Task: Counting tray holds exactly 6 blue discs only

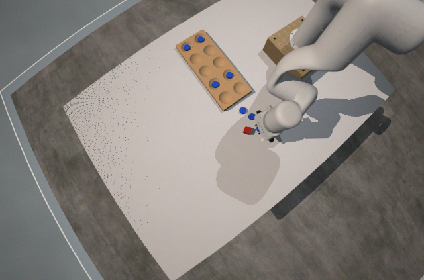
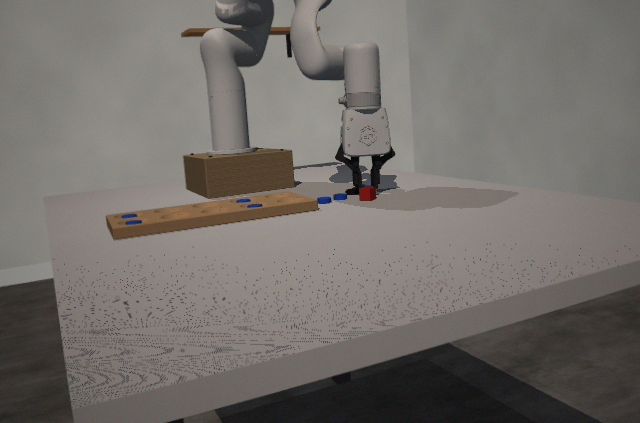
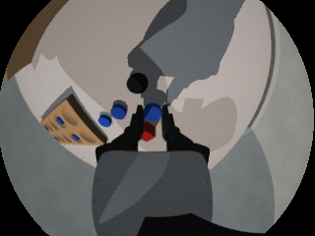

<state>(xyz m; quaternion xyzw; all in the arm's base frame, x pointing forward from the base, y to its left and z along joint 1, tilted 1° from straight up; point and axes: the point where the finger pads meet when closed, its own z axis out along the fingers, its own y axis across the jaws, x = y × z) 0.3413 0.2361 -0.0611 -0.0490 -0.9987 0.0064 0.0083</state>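
Now: hand 50 mm short of the red cube, 20 mm to the left of it and 20 mm above it. Also, from my hand: wooden counting tray (340 mm to the right, 50 mm ahead, 30 mm below); then black disc (40 mm behind, 30 mm below, 20 mm to the right).
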